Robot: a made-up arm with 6 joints.
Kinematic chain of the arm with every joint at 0, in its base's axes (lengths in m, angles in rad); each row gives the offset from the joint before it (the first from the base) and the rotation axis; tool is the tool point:
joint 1: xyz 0 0 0.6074 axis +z
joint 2: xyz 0.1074 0 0 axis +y
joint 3: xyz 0 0 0.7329 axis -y
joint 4: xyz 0 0 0.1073 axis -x
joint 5: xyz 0.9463 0 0 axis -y
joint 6: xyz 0.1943 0 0 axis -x
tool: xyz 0 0 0
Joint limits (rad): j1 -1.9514..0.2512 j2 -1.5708..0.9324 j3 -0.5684..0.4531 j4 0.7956..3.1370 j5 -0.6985..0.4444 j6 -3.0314..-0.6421
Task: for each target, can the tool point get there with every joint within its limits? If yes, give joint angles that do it. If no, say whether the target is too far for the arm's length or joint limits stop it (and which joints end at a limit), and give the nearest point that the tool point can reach.
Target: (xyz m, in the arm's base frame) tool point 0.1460 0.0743 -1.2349
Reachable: no: joint limits stop it (at a limit: joint 1, joint 2, joint 3, joint 5) | nearest point 0.7722 0.2020 -0.0732 | short by 1.326 m
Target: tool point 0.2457 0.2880 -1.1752
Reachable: no: joint limits stop it (at a limit: joint 1, joint 2, joint 3, joint 5) | nearest point 0.7707 0.2253 -0.0729 | short by 1.223 m
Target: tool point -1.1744 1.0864 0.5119
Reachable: no: joint limits stop it (at a limit: joint 2, joint 3, joint 4, joint 5) | nearest point -0.9644 0.8921 1.4903 | short by 1.019 m
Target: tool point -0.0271 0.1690 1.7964
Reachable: yes | joints -1.2261 -1.3700 -0.2512 2.5777 0.3093 -1.5337
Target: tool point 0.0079 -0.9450 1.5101
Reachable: yes | joints -1.5067 -0.3913 -0.3252 2.2634 -0.3600 -2.5801
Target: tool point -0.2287 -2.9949 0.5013
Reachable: no: too far | nearest point -0.1353 -1.7723 0.6756 | short by 1.238 m
